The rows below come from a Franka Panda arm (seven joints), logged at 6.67 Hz.
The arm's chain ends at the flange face. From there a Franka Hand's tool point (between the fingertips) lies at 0.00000 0.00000 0.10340 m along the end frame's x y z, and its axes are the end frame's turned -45 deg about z.
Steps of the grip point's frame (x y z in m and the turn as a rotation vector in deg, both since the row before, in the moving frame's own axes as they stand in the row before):
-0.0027, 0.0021, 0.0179, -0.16, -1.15, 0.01
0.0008, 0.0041, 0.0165, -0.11, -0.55, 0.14
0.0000, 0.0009, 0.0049, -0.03, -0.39, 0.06
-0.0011, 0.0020, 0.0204, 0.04, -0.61, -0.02
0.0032, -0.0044, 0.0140, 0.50, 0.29, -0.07
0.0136, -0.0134, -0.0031, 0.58, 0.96, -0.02
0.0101, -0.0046, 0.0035, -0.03, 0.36, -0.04
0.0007, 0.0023, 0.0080, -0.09, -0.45, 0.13
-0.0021, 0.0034, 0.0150, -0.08, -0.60, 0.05
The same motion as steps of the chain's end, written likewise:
0.0008, 0.0017, 0.0179, -0.93, -0.70, 0.01
0.0040, 0.0015, 0.0165, -0.47, -0.31, 0.14
0.0011, 0.0001, 0.0049, -0.30, -0.25, 0.06
0.0015, 0.0015, 0.0204, -0.40, -0.46, -0.02
-0.0006, -0.0044, 0.0140, 0.56, -0.15, -0.07
-0.0003, -0.0171, -0.0031, 1.09, 0.27, -0.02
0.0034, -0.0100, 0.0035, 0.23, 0.28, -0.04
0.0026, 0.0004, 0.0080, -0.38, -0.25, 0.13
0.0016, 0.0030, 0.0150, -0.48, -0.37, 0.05

